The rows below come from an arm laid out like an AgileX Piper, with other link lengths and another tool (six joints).
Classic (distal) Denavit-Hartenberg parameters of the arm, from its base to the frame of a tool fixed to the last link. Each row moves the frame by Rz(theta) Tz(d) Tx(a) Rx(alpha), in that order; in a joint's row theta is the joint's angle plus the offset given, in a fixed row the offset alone. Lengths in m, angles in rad.
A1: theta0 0; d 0.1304; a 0; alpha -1.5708
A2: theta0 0.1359; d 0; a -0.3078; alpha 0
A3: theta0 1.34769; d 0; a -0.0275; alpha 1.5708
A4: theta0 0; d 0.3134; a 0; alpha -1.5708
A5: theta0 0; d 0; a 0; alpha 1.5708
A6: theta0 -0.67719; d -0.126; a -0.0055; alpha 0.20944
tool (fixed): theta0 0; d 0.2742; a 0; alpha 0
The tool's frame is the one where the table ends.
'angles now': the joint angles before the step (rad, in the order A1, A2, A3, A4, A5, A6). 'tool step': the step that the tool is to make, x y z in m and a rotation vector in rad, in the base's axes. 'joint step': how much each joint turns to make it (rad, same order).
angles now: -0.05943, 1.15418, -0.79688, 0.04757, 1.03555, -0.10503
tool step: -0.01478, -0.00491, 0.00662, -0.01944, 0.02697, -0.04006
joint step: -0.00003, -0.03973, 0.00269, -0.03572, 0.06149, 0.05237
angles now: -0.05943, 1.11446, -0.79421, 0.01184, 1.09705, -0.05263
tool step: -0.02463, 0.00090, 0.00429, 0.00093, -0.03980, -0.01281
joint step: 0.00002, -0.10783, 0.06461, -0.00016, 0.00340, 0.01335
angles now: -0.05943, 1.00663, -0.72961, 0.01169, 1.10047, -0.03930
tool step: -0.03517, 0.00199, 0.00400, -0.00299, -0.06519, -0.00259
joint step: 0.00003, -0.16667, 0.09120, -0.00002, 0.01019, 0.00288
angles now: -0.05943, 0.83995, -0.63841, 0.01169, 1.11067, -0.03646
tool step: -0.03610, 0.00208, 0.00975, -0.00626, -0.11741, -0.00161
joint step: 0.00000, -0.20468, 0.08020, -0.00001, 0.00688, 0.00184
